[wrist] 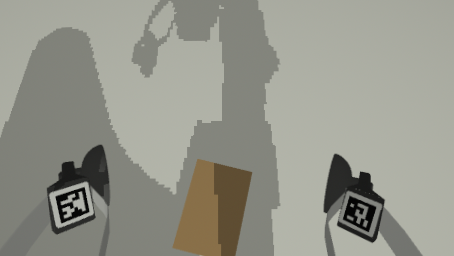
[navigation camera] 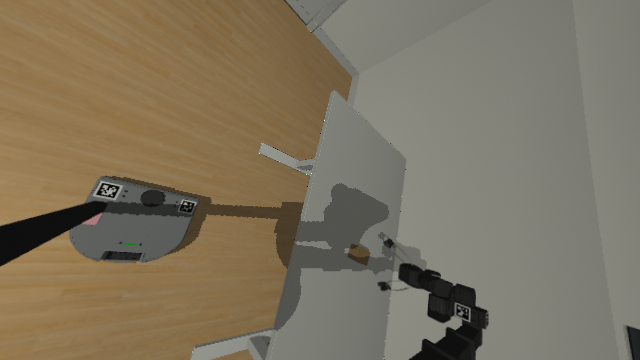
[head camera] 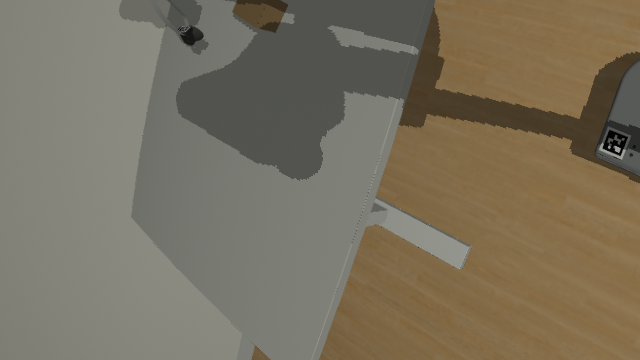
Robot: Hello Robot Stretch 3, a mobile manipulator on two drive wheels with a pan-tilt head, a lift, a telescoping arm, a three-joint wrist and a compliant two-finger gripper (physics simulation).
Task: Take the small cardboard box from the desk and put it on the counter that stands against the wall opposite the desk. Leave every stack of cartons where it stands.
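Where they show: gripper, between the fingertips: [wrist: 219, 170] [navigation camera: 383, 262]; robot's base, origin of its link: [navigation camera: 152, 197].
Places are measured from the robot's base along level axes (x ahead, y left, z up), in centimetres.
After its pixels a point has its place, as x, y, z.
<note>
The small cardboard box [head camera: 260, 15] @(-0.7, -69.7, 77.0) [navigation camera: 359, 254] @(-1.7, -70.2, 77.0) [wrist: 212, 215] @(-1.9, -73.1, 77.0) lies on the grey desk [head camera: 240, 225] @(40.4, -65.5, 72.0) [navigation camera: 340, 310] @(-25.5, -71.0, 72.0) [wrist: 325, 75] @(-18.4, -93.6, 72.0), partly in shadow. In the head camera view it is cut off by the top edge. My gripper [navigation camera: 385, 264] @(-2.3, -76.1, 85.1) [wrist: 219, 170] @(-2.3, -76.1, 85.1) is open, with its fingers spread much wider than the box. In the wrist view the box is low in the middle, between the two fingers and apart from both. In the navigation view the fingers are on the wall side of the box. The counter and the stacks of cartons do not show in these views.
My grey base [head camera: 625, 110] @(-8.1, -13.4, 16.0) [navigation camera: 160, 235] @(-14.4, -8.0, 16.0) stands on the wooden floor, apart from the desk's front edge. A desk foot [head camera: 425, 232] [navigation camera: 282, 156] sticks out over the floor, and another foot [navigation camera: 225, 342] shows lower down. A pale wall [head camera: 65, 150] @(44.2, -119.1, 93.3) [navigation camera: 475, 125] @(82.6, -117.9, 107.4) is behind the desk.
</note>
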